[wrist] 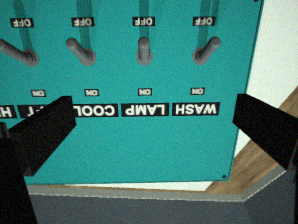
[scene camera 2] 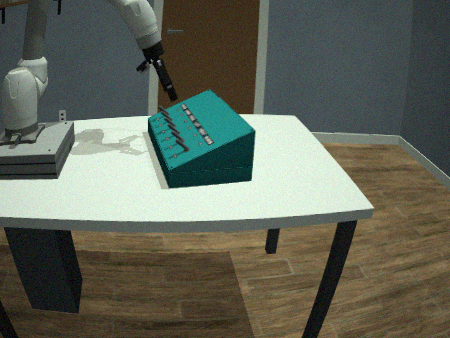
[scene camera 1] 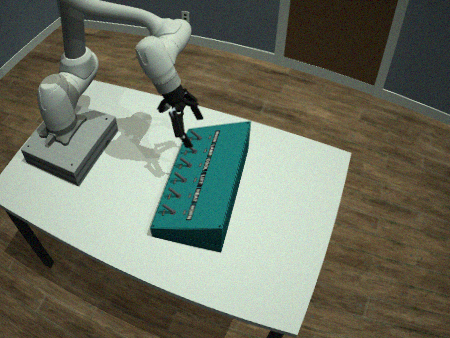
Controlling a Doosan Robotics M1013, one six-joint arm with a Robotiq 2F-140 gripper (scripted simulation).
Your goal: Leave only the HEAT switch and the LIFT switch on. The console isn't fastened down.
Path:
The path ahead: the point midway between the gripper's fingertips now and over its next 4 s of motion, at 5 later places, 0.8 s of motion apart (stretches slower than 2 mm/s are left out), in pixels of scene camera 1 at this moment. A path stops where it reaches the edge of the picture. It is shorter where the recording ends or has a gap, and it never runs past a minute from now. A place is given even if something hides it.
The gripper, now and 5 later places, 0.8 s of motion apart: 195, 132; 192, 140; 189, 147; 184, 160; 183, 163; 178, 177

